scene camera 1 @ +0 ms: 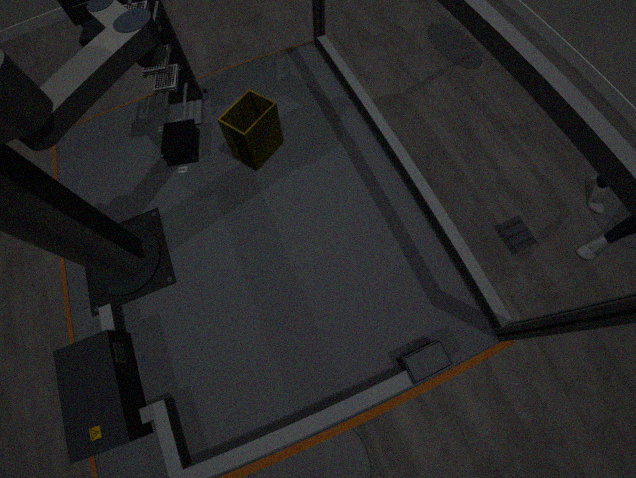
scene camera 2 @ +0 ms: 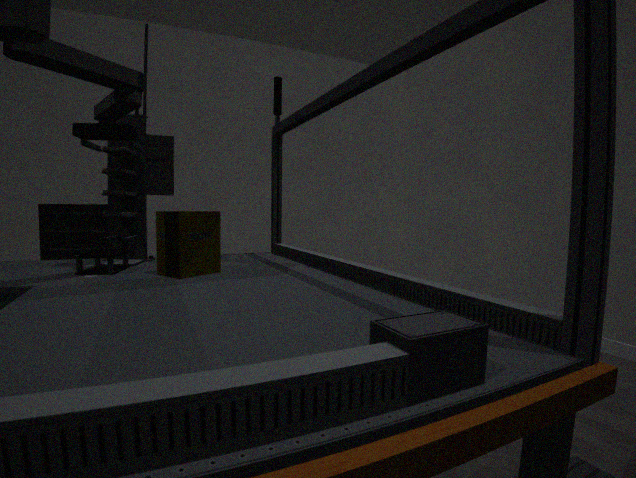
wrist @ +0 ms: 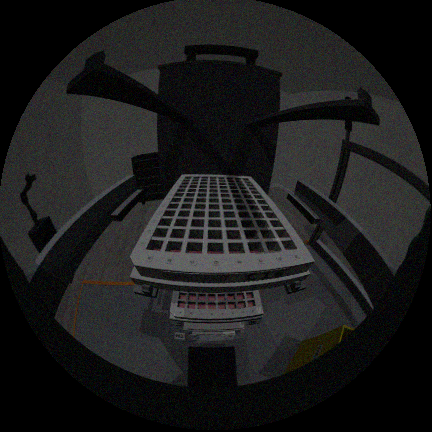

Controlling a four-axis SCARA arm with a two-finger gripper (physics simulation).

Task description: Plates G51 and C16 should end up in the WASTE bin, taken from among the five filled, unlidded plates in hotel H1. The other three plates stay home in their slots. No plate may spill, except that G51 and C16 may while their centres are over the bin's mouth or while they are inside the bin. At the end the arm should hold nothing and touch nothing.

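Frame: origin at the arm's base, x ahead, y left, z up, level; centimetres.
Seen in the pictures: gripper, fingertip midpoint: (wrist: 217, 182); arm's base, link origin: (scene camera 1: 128, 260).
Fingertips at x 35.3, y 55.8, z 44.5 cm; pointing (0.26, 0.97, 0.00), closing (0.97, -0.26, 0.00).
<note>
Pixels of each thing's top centre, then the offset from my fingertips to it. "spot": a spot on its surface instead.
- white plate with pink wells, top centre: (wrist: 219, 196) (scene camera 1: 131, 14) (scene camera 2: 119, 149) dx -0.6, dy -2.1, dz -0.3 cm
- second pink-welled plate, top centre: (wrist: 215, 262) (scene camera 2: 120, 170) dx -0.6, dy -2.1, dz -8.1 cm
- yellow WASTE bin, top centre: (scene camera 2: 188, 211) (scene camera 1: 246, 111) dx +21.5, dy -32.7, dz -23.3 cm
- black block, top centre: (wrist: 211, 373) (scene camera 2: 103, 249) (scene camera 1: 176, 135) dx -5.1, dy -18.7, dz -36.3 cm
- grey cabinet, surface spot: (scene camera 1: 89, 395) spot: dx -47.0, dy -96.2, dz -31.7 cm
- small box, top centre: (scene camera 2: 429, 322) (scene camera 1: 427, 361) dx +39.7, dy -122.6, dz -35.8 cm
Hotel H1 (scene camera 1: 177, 48) (scene camera 2: 125, 179) (wrist: 220, 100) is a dark upright rack at the back left. In the wrist view, a white plate with pink wells (wrist: 215, 262) lies level in it, its front label too dim to read surely. A second pink-welled plate (wrist: 216, 313) shows lower down. In scene camera 1, plates (scene camera 1: 166, 78) stick out of the rack, partly behind the arm. My gripper (wrist: 217, 182) is open and empty, its fingers apart on either side of the upper plate. The yellow WASTE bin (scene camera 1: 257, 141) (scene camera 2: 199, 244) (wrist: 315, 349) stands right of the hotel; its inside is dark.
A black block (scene camera 1: 179, 142) (wrist: 212, 367) stands between hotel and bin. The arm's column (scene camera 1: 61, 226) is at the left. A grey cabinet (scene camera 1: 89, 395) and a small box (scene camera 1: 426, 361) (scene camera 2: 437, 354) stand by the edges. A low barrier (scene camera 1: 411, 164) runs along the right; a person's feet show beyond it.
</note>
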